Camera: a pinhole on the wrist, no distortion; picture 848 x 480 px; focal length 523.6 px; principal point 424.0 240.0 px. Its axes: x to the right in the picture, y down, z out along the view. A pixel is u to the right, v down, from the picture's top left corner.
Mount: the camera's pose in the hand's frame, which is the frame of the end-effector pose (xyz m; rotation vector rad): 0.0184 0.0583 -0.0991 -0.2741 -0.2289 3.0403
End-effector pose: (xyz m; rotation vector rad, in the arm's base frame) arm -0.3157 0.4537 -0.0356 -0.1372 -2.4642 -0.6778
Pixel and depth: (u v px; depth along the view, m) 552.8 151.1 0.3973
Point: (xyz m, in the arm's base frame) -0.3174 0.6684 -0.2811
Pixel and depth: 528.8 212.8 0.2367
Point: -0.3100 0.5553 -0.1450
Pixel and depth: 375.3 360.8 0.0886
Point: -0.3097 0.4675 -0.0094
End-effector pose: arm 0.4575 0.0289 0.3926 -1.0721 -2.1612 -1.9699
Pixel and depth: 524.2 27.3 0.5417
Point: 0.8739 0.3379 0.4085
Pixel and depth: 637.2 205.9 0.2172
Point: 0.6053 0.0657 0.3673
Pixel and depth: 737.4 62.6 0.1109
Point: 0.5506 -0.0011 0.4372
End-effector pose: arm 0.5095 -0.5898 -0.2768 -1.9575 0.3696 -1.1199
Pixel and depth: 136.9 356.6 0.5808
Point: 1.0134 -0.3502 -0.1417
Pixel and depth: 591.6 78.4 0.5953
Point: 0.7742 -0.2910 -0.6863
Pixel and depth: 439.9 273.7 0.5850
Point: 0.8169 -0.2501 -0.4116
